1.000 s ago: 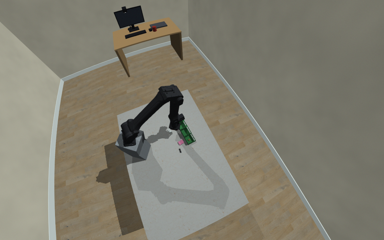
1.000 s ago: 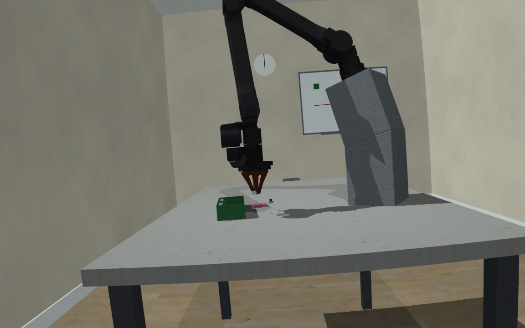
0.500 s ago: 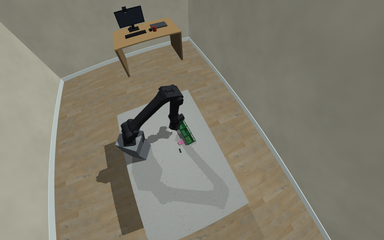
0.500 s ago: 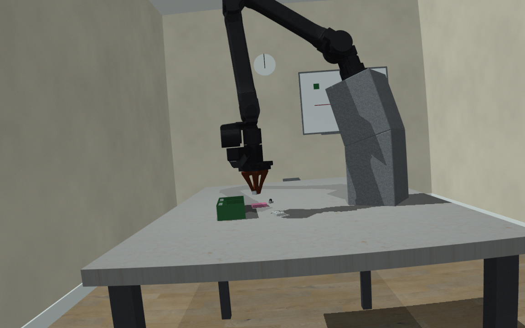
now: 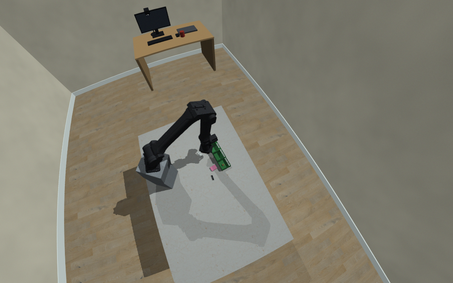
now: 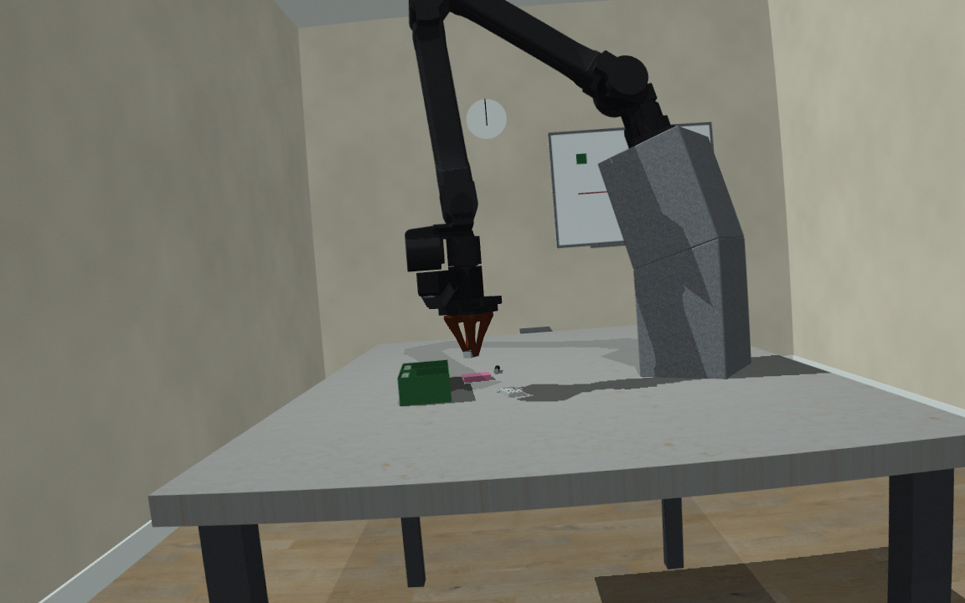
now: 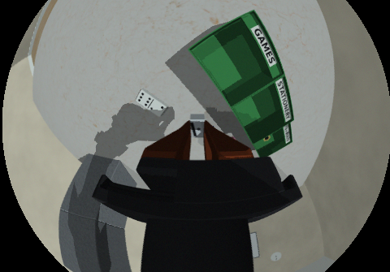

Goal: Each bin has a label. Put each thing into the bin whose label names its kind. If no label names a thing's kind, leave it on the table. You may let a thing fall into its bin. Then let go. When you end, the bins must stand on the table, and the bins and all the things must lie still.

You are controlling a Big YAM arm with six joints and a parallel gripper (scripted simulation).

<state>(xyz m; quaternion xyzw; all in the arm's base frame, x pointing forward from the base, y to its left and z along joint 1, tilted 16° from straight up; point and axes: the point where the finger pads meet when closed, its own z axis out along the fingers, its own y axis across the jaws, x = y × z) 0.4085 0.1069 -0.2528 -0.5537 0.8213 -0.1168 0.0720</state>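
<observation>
Now: the grey-white piece right at my hand. Also, from my hand: pink eraser 20 mm ahead, 120 mm to the right, 70 mm below; brass nut 110 mm ahead, 120 mm to the right, 60 mm below; white domino 70 mm behind, 30 mm to the left, 70 mm below.
</observation>
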